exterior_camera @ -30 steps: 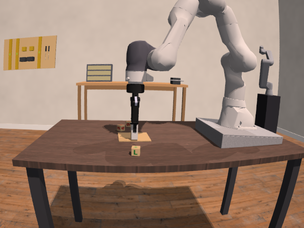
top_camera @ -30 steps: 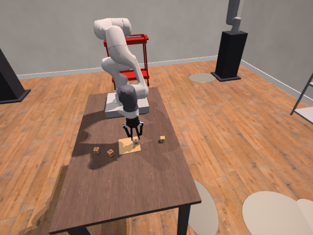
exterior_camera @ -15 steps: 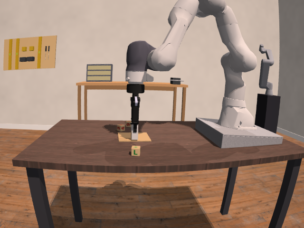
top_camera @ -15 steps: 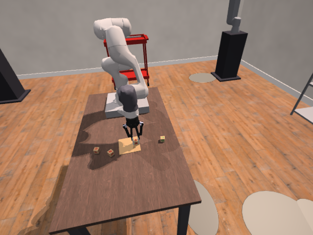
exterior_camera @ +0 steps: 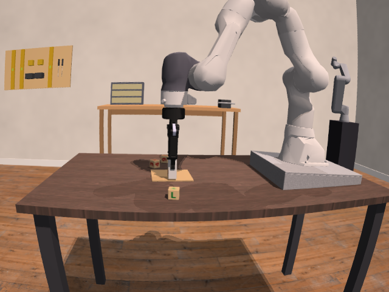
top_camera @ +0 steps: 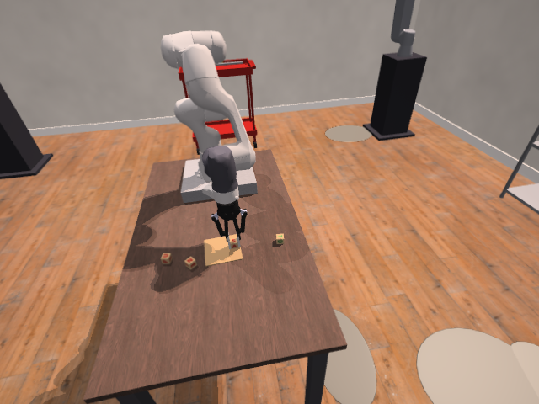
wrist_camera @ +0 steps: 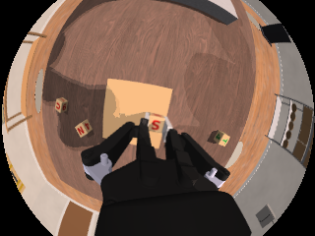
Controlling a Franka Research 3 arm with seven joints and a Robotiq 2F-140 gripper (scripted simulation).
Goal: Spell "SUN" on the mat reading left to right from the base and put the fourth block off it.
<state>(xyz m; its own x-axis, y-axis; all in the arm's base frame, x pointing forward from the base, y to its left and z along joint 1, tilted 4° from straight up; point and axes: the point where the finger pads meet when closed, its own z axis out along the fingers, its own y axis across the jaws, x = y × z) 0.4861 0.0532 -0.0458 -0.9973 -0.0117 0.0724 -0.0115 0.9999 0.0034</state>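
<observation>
Right now the S block is 20 mm below my hand. The rest, counted from my hand: mat 50 mm to the right, 40 mm below; then N block 60 mm ahead, 170 mm to the right, 30 mm below; then green L block 10 mm ahead, 180 mm to the left, 30 mm below.
</observation>
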